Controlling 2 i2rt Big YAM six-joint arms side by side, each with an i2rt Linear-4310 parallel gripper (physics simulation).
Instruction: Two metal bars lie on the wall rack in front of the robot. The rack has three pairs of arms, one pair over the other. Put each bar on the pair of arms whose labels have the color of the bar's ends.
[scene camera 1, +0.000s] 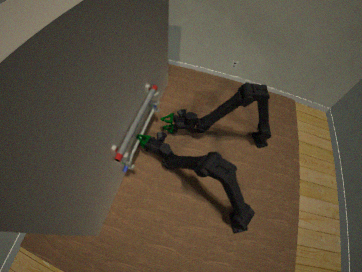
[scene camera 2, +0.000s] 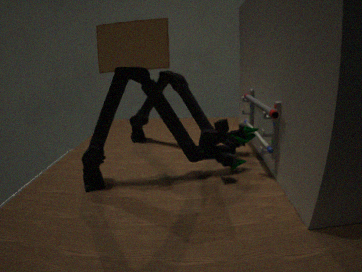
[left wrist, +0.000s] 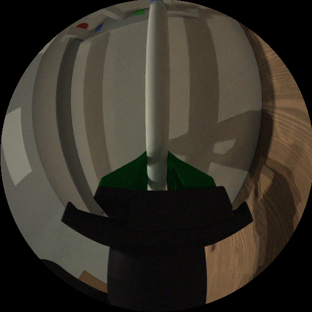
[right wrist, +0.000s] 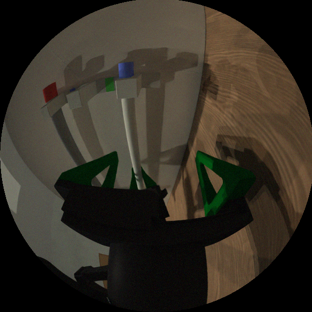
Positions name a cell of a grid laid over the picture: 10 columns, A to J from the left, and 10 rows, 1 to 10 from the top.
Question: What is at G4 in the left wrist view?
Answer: A grey wall panel.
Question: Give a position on a red-ended grey bar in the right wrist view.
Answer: B4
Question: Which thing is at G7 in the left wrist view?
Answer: My left gripper.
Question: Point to a blue-ended bar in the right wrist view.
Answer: E4
